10 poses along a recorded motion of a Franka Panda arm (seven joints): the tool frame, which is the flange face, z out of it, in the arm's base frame.
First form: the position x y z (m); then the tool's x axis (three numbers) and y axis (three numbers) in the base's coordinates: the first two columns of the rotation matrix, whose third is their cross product.
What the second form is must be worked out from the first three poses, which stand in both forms.
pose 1, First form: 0.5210 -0.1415 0.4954 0.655 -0.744 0.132 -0.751 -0.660 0.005
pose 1, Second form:
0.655 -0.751 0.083 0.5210
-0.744 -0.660 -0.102 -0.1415
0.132 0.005 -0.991 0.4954
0 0 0 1

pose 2, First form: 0.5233 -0.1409 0.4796 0.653 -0.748 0.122 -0.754 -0.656 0.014
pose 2, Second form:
0.653 -0.754 0.070 0.5233
-0.748 -0.656 -0.101 -0.1409
0.122 0.014 -0.992 0.4796
0 0 0 1

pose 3, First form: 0.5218 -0.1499 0.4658 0.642 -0.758 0.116 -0.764 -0.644 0.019
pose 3, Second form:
0.642 -0.764 0.060 0.5218
-0.758 -0.644 -0.101 -0.1499
0.116 0.019 -0.993 0.4658
0 0 0 1

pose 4, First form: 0.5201 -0.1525 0.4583 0.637 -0.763 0.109 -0.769 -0.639 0.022
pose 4, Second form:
0.637 -0.769 0.053 0.5201
-0.763 -0.639 -0.098 -0.1525
0.109 0.022 -0.994 0.4583
0 0 0 1

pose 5, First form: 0.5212 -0.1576 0.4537 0.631 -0.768 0.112 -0.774 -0.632 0.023
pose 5, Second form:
0.631 -0.774 0.053 0.5212
-0.768 -0.632 -0.101 -0.1576
0.112 0.023 -0.993 0.4537
0 0 0 1

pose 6, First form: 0.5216 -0.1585 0.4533 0.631 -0.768 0.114 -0.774 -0.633 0.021
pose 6, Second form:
0.631 -0.774 0.056 0.5216
-0.768 -0.633 -0.101 -0.1585
0.114 0.021 -0.994 0.4533
0 0 0 1

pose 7, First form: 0.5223 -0.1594 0.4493 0.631 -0.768 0.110 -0.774 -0.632 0.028
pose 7, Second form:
0.631 -0.774 0.048 0.5223
-0.768 -0.632 -0.103 -0.1594
0.110 0.028 -0.993 0.4493
0 0 0 1

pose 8, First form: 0.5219 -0.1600 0.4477 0.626 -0.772 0.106 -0.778 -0.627 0.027
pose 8, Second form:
0.626 -0.778 0.046 0.5219
-0.772 -0.627 -0.099 -0.1600
0.106 0.027 -0.993 0.4477
0 0 0 1

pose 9, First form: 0.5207 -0.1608 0.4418 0.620 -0.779 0.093 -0.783 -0.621 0.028
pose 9, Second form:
0.620 -0.783 0.036 0.5207
-0.779 -0.621 -0.090 -0.1608
0.093 0.028 -0.995 0.4418
0 0 0 1

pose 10, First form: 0.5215 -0.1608 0.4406 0.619 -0.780 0.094 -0.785 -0.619 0.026
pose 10, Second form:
0.619 -0.785 0.038 0.5215
-0.780 -0.619 -0.090 -0.1608
0.094 0.026 -0.995 0.4406
0 0 0 1

